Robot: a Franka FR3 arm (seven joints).
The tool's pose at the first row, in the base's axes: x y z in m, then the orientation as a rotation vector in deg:
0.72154 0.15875 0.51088 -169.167 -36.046 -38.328
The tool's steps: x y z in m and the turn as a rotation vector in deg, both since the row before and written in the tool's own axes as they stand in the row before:
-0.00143 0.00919 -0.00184 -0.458 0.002 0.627
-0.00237 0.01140 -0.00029 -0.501 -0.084 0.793
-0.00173 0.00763 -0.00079 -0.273 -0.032 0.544
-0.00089 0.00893 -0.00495 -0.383 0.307 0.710
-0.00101 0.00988 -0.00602 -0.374 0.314 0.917
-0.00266 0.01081 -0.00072 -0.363 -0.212 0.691
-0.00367 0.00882 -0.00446 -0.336 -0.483 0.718
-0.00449 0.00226 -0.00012 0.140 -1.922 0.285
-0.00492 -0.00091 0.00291 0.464 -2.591 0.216
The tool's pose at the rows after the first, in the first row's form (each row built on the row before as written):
0.72329 0.14954 0.51231 -169.655 -35.024 -38.513
0.72562 0.13813 0.51206 -170.237 -33.743 -38.581
0.72669 0.13035 0.51239 -170.553 -32.870 -38.628
0.72715 0.12116 0.51690 -170.805 -31.702 -39.207
0.72724 0.11091 0.52236 -171.048 -30.214 -39.775
0.72829 0.09980 0.52234 -171.525 -29.098 -39.586
0.72611 0.08988 0.52518 -172.105 -27.954 -38.984
0.72291 0.08639 0.52349 -172.900 -27.620 -36.073
0.71948 0.08605 0.51884 -173.626 -27.462 -32.023

